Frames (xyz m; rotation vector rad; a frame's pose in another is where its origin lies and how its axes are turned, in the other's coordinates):
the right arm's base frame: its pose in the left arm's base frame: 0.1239 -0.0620 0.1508 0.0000 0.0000 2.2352
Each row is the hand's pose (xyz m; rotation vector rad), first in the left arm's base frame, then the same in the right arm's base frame.
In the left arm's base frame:
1: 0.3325 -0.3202 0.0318 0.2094 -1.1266 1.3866
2: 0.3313 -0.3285 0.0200 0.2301 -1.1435 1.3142
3: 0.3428 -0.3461 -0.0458 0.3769 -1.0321 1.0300
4: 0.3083 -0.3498 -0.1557 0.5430 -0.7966 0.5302
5: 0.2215 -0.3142 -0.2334 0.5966 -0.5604 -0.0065
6: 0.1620 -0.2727 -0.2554 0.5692 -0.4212 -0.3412
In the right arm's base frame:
1: -0.3319 -0.0050 -0.1190 -0.8554 -0.6328 -0.6294
2: -0.3377 0.0010 -0.1308 -0.8724 -0.6656 -0.6908
3: -0.3586 0.0028 -0.1966 -0.7599 -0.7877 -0.9898
4: -0.3403 0.0323 -0.3065 -0.5271 -0.9220 -1.5212
5: -0.2587 0.0787 -0.3842 -0.2985 -0.9620 -2.0912
6: -0.1894 0.0999 -0.4062 -0.1713 -0.9211 -2.4531

